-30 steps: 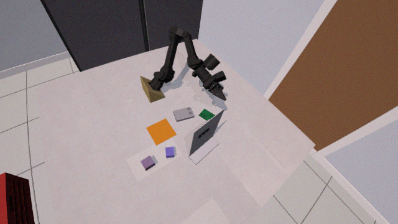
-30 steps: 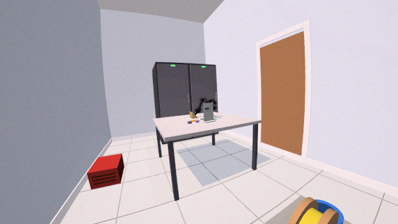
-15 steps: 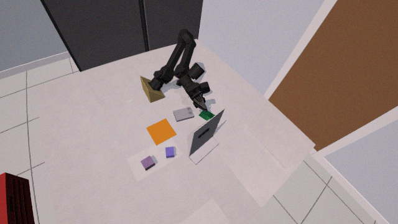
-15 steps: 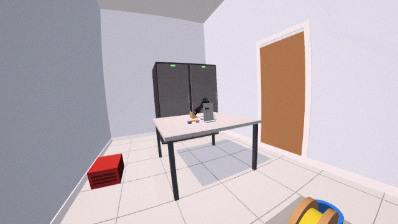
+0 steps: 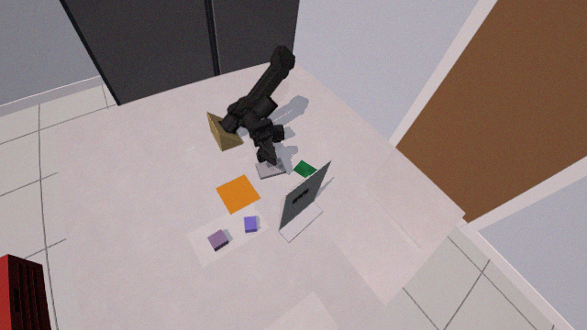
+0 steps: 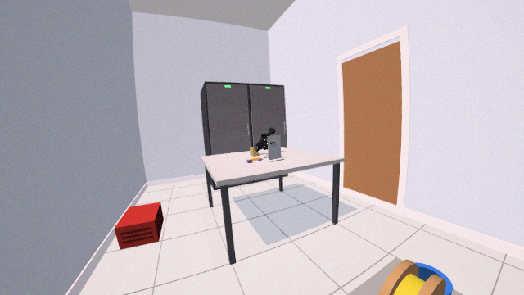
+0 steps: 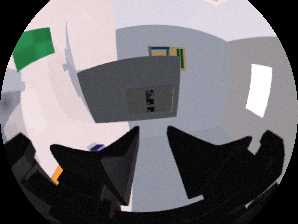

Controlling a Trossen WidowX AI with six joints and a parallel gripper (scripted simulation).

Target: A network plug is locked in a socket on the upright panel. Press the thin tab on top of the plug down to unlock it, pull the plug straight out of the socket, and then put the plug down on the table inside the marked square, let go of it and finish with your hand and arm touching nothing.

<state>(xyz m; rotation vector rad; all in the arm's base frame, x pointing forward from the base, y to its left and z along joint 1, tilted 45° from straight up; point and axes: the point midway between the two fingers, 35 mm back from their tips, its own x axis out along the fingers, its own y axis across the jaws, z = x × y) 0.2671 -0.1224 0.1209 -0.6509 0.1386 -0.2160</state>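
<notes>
Now: gripper tip 12 cm short of the network plug. Round my gripper tip: orange square 7 cm behind, 11 cm to the right, 18 cm below; then grey square 8 cm behind, 6 cm to the left, 18 cm below; then upright panel 14 cm ahead, 1 cm to the right, 7 cm below.
</notes>
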